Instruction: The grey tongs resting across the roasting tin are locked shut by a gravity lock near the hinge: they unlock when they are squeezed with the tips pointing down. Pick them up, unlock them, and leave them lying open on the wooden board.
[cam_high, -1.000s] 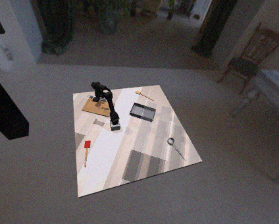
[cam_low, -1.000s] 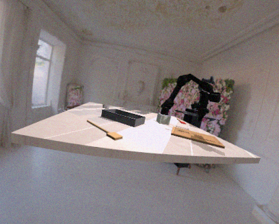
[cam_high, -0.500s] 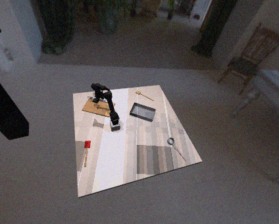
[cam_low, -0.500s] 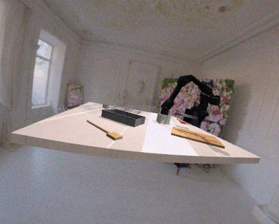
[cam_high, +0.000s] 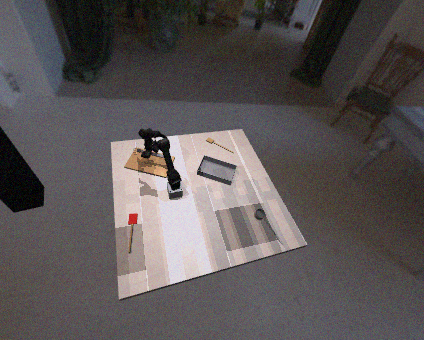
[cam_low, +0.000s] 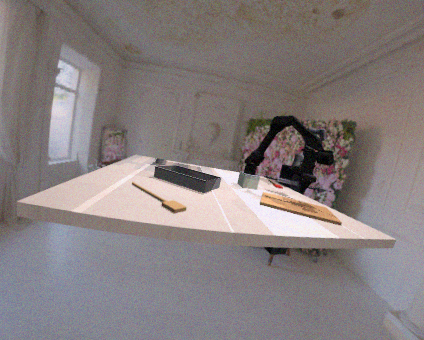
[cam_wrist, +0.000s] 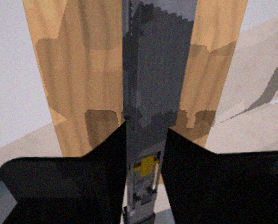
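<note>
The wooden board lies 70 mm below my gripper tip. The rest, counted from my gripper tip: grey roasting tin: 520 mm ahead, 260 mm to the right, 50 mm below.
</note>
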